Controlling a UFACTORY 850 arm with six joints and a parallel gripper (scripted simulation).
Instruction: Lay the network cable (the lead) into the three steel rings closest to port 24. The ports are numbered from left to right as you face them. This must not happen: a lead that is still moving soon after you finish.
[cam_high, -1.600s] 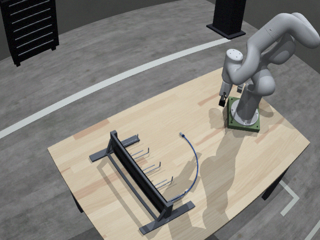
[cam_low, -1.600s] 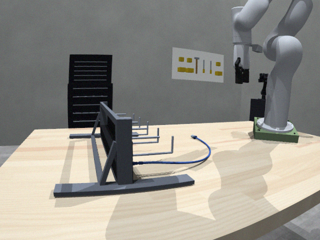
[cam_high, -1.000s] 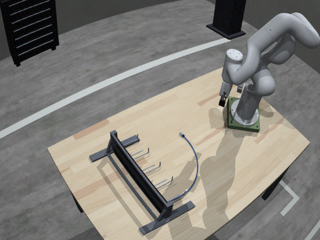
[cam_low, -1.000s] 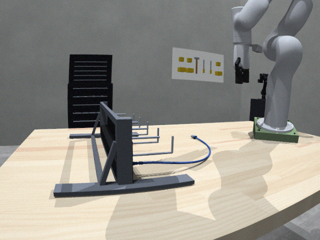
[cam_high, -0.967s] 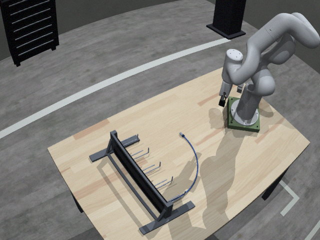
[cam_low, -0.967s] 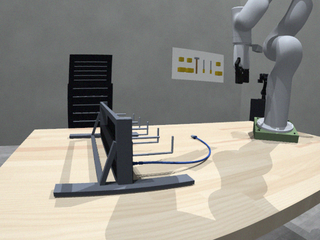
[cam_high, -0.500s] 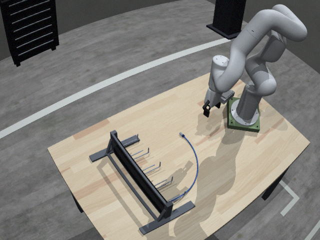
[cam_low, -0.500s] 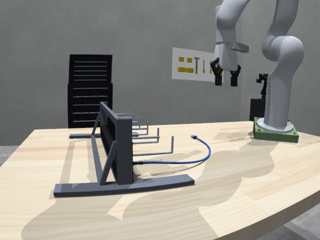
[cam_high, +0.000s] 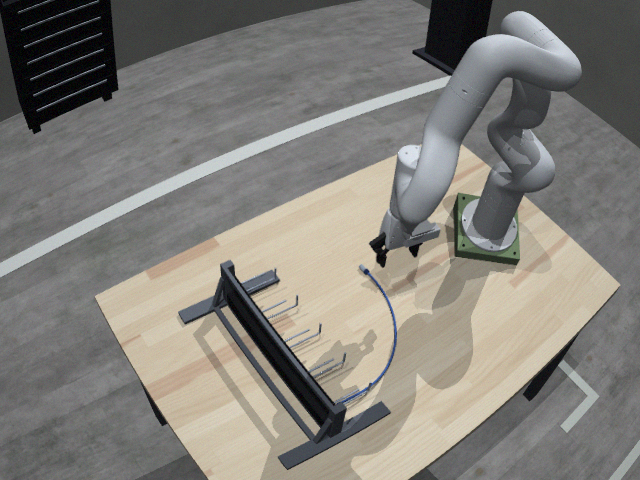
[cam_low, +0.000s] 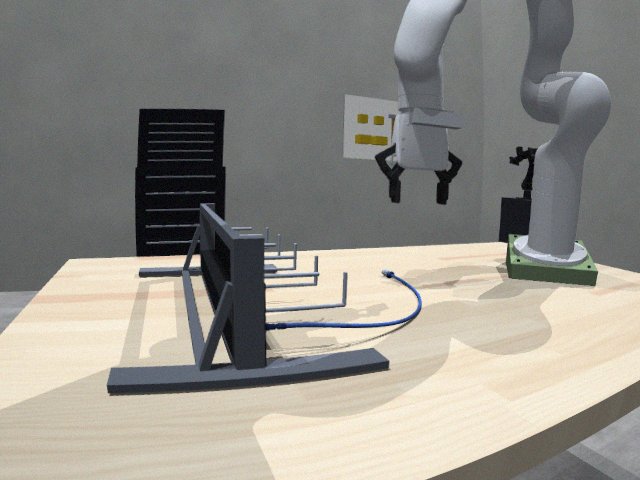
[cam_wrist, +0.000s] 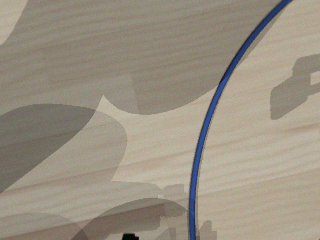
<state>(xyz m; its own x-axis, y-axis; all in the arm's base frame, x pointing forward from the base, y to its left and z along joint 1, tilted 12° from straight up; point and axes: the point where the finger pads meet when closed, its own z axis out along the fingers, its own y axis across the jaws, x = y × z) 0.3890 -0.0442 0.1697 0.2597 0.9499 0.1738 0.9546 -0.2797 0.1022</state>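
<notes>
My hand is 1 cm past the free plug, 11 cm to the left of it and 16 cm above it. Round my hand: dark grey patch panel 36 cm ahead, 10 cm below.
</notes>
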